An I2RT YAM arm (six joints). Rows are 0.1 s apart.
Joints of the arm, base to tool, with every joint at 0 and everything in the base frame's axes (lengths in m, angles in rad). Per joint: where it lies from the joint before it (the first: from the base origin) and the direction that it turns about. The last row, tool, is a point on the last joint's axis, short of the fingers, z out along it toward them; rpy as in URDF.
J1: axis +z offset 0 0 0.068
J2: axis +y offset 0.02 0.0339 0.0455
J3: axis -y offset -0.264 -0.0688 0
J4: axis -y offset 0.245 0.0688 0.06
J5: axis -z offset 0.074 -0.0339 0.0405
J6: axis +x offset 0.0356 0 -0.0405
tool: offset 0 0 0 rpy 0 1.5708 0
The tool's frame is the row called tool.
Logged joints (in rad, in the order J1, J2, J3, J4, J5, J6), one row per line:
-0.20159 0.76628 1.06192 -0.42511 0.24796 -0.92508
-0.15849 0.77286 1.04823 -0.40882 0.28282 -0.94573
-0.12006 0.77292 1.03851 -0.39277 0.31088 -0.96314
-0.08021 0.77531 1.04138 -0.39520 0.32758 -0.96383
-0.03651 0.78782 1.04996 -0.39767 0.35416 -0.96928
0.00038 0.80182 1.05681 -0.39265 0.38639 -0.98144
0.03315 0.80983 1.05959 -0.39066 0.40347 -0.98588
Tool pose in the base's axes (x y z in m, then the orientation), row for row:
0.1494 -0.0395 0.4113 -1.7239 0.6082 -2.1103
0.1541 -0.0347 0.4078 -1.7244 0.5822 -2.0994
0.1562 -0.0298 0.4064 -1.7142 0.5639 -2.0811
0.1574 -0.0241 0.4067 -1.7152 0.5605 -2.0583
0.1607 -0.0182 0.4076 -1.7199 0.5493 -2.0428
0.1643 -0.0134 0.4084 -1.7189 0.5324 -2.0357
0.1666 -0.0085 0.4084 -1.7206 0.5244 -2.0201
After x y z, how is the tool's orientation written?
As angles about the fixed x, y, z axes (roll, pitch, yaw), in radians.
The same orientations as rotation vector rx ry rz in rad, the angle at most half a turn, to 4 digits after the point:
-0.4528 1.7532 -1.0339
-0.4841 1.7509 -1.0454
-0.5082 1.7381 -1.0548
-0.5304 1.7291 -1.0405
-0.5554 1.7255 -1.0343
-0.5747 1.7219 -1.0430
-0.5950 1.7158 -1.0368

